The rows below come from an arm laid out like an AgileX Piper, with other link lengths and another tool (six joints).
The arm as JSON. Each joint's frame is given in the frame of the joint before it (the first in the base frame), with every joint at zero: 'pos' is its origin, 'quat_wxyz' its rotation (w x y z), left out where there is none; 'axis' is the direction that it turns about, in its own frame. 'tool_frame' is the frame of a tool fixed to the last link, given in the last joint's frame.
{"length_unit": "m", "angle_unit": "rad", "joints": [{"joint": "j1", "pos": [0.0, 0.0, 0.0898], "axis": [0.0, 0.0, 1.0]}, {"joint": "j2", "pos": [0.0, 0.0, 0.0], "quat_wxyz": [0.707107, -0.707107, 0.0, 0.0], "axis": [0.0, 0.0, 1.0]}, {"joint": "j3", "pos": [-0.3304, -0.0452, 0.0], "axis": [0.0, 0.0, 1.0]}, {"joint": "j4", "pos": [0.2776, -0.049, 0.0], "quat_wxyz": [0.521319, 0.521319, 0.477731, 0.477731], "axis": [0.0, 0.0, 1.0]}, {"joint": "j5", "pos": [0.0, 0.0, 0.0], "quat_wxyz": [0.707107, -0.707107, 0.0, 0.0], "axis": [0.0, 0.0, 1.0]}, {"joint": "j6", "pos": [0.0, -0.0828, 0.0], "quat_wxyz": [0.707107, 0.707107, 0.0, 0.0], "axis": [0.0, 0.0, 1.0]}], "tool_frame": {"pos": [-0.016, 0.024, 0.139], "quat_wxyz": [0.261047, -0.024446, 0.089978, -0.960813]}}
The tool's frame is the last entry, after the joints.
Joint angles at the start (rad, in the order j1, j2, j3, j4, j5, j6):
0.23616 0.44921 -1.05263 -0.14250 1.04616 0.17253
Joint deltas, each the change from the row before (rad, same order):
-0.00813 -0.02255 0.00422 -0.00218 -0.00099 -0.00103
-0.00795 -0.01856 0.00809 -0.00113 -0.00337 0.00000
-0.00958 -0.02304 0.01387 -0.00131 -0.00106 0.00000
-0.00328 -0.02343 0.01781 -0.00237 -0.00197 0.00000
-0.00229 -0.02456 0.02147 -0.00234 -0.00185 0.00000
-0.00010 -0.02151 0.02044 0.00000 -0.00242 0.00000
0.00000 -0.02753 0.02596 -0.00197 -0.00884 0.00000
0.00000 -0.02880 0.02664 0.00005 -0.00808 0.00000
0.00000 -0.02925 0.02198 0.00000 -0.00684 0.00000
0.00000 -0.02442 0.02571 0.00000 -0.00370 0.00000
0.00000 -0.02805 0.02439 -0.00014 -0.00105 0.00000
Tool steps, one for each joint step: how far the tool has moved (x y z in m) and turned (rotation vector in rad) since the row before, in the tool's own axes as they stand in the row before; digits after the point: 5 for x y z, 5 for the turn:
0.00060 0.00354 -0.00602 0.00353 0.02002 0.00668
-0.00040 0.00311 -0.00367 0.00126 0.01490 0.00613
-0.00223 0.00465 -0.00322 -0.00243 0.01308 0.00595
-0.00359 0.00455 -0.00224 0.00037 0.00883 0.00216
-0.00477 0.00497 -0.00141 -0.00038 0.00632 0.00107
-0.00491 0.00396 -0.00080 0.00210 0.00268 0.00068
-0.00509 0.00447 -0.00109 0.00533 0.00910 0.00090
-0.00563 0.00444 -0.00118 0.00650 0.00769 0.00177
-0.00443 0.00403 -0.00246 0.00861 0.01072 0.00299
-0.00631 0.00451 0.00032 0.00165 0.00178 0.00017
-0.00622 0.00494 -0.00077 0.00269 0.00369 0.00110

